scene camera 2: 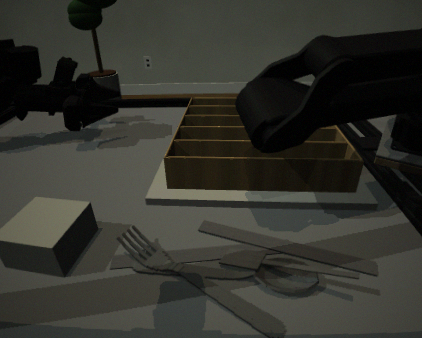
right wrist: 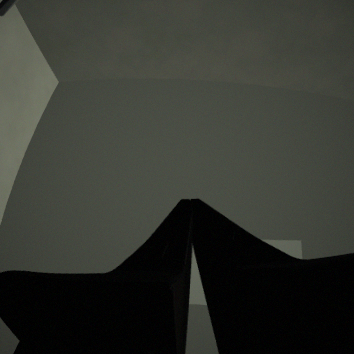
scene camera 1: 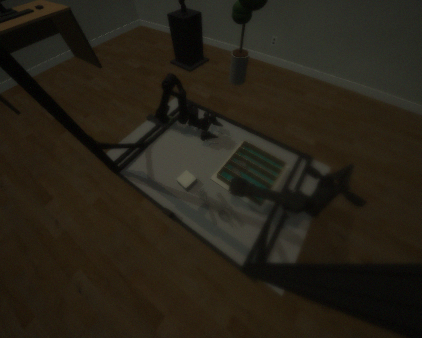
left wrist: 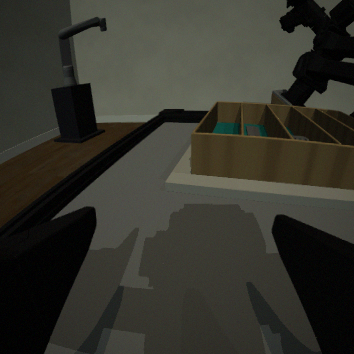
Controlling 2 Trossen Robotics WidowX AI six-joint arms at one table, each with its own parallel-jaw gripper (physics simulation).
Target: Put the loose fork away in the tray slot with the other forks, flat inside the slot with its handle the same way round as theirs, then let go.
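The loose fork (scene camera 2: 240,307) lies among other cutlery in front of the tray, its tines toward the white block and its handle toward the near edge. It crosses over a flat knife. The wooden tray (scene camera 1: 231,158) (scene camera 2: 260,175) (left wrist: 270,157) has several long slots with teal bottoms. In the left wrist view a sliver of grey metal, perhaps fork tips, shows in its third slot from the left; the rest is hidden by the walls. My left gripper (scene camera 1: 216,128) (scene camera 2: 92,95) (left wrist: 186,220) is open and empty, low beyond the block, away from the fork. My right gripper (right wrist: 189,207) is shut and empty, facing a bare surface.
A white block (scene camera 1: 186,180) (scene camera 2: 47,225) stands beside the fork's tines. A spoon (scene camera 2: 287,282) and a straight flat piece (scene camera 2: 290,247) lie close to the fork. The tray sits on a pale board (scene camera 2: 260,201) (left wrist: 260,190). My right arm's elbow (scene camera 1: 240,186) (scene camera 2: 280,110) hangs over the tray.
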